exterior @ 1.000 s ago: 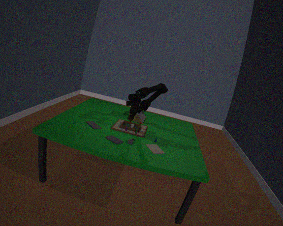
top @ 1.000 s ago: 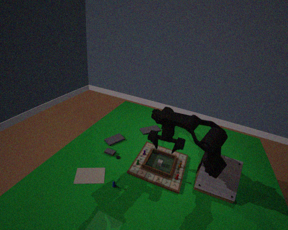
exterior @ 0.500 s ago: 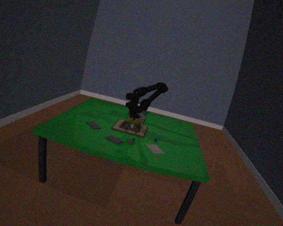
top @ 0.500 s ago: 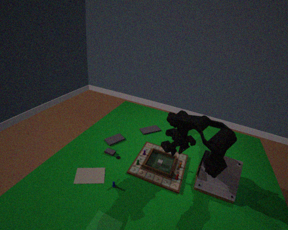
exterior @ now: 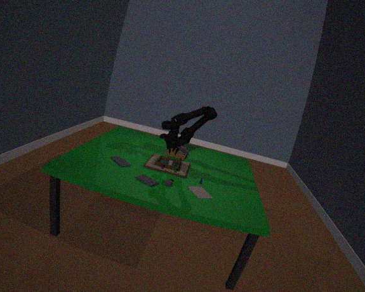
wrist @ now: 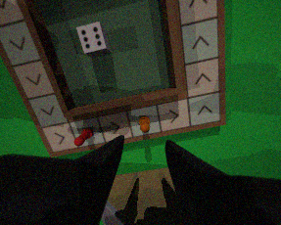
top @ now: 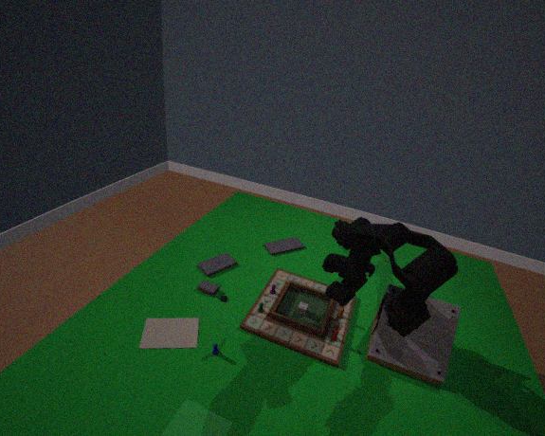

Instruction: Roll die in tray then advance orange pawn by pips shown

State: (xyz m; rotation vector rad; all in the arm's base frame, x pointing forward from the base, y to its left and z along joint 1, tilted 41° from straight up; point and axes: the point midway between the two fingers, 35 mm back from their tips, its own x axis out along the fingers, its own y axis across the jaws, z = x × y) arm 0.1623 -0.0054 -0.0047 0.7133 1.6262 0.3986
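Right now the orange pawn is 50 mm below my gripper tip. The rest, counted from my gripper tip: red pawn: 10 mm behind, 90 mm to the left, 50 mm below; sunken tray: 110 mm ahead, 30 mm to the left, 70 mm below; die: 110 mm ahead, 40 mm to the left, 50 mm below.
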